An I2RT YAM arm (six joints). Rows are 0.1 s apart.
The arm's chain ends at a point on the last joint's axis. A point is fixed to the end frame.
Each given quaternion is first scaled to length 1.
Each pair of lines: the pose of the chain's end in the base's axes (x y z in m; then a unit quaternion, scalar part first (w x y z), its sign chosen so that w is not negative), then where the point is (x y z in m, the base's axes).
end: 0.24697 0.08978 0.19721 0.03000 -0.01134 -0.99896 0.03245
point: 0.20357 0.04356 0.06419
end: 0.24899 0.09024 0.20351 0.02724 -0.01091 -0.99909 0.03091
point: 0.20637 0.04438 0.07011
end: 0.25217 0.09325 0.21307 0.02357 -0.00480 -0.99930 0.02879
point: 0.21105 0.04748 0.07917
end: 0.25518 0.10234 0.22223 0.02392 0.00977 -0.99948 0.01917
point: 0.21516 0.05808 0.08749
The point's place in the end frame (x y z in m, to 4 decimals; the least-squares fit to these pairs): 0.0343 -0.0383 0.1381
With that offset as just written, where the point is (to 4 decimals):
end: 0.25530 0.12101 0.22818 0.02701 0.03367 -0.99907 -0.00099
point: 0.2162 0.0805 0.0920
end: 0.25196 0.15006 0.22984 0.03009 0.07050 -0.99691 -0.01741
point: 0.2148 0.1115 0.0926
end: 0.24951 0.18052 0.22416 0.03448 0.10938 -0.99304 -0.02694
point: 0.2141 0.1420 0.0864
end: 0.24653 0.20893 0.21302 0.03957 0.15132 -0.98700 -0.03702
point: 0.2129 0.1706 0.0748
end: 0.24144 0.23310 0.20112 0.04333 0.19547 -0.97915 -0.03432
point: 0.2109 0.1915 0.0631
